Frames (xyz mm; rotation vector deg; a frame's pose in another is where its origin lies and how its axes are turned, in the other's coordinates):
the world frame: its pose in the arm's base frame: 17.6 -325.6 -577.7 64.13 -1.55 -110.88
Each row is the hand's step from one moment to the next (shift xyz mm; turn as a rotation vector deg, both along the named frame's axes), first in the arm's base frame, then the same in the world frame.
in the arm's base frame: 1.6 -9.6 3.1 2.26 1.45 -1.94
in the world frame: 4.2 8.3 4.3 -0.14 -0.17 -3.31
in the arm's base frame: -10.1 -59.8 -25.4 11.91 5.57 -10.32
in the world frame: 61.0 19.7 14.6 0.76 0.32 -16.69
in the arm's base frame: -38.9 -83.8 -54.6 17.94 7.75 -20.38
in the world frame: 103.9 3.1 26.8 4.93 -1.11 -27.78
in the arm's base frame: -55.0 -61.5 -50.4 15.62 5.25 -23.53
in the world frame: 89.0 -19.7 32.3 9.33 -2.42 -27.06
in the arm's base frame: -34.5 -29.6 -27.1 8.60 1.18 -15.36
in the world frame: 46.5 -16.0 19.6 7.98 -1.27 -15.68
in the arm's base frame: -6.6 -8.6 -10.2 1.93 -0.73 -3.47
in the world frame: 14.4 -3.3 1.9 2.49 0.32 -3.16
